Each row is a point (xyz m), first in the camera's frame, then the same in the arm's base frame.
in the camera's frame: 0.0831 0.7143 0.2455
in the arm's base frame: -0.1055 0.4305 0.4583
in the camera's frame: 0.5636 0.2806 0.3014
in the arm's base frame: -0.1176 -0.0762 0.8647
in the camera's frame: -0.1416 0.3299 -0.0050
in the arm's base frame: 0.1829 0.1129 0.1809
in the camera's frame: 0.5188 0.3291 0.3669
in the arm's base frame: -0.1876 -0.0281 0.8269
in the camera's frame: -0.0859 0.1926 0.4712
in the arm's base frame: -0.2770 -0.0784 0.2067
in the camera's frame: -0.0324 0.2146 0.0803
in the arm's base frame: 0.1096 -0.0260 0.2695
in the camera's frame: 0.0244 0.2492 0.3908
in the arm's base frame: -0.2029 -0.0319 0.3258
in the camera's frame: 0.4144 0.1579 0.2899
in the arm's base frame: -0.0936 -0.1724 0.6985
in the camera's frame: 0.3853 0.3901 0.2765
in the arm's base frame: -0.1037 0.0617 0.7060
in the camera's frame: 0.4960 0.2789 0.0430
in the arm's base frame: 0.1397 -0.0415 0.8020
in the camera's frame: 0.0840 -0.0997 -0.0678
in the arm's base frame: 0.2887 -0.3382 0.3381
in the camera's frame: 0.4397 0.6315 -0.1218
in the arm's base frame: 0.2680 0.3302 0.8038
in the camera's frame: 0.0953 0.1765 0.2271
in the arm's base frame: -0.0327 -0.0980 0.3872
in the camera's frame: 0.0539 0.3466 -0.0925
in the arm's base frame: 0.2680 0.1075 0.3781
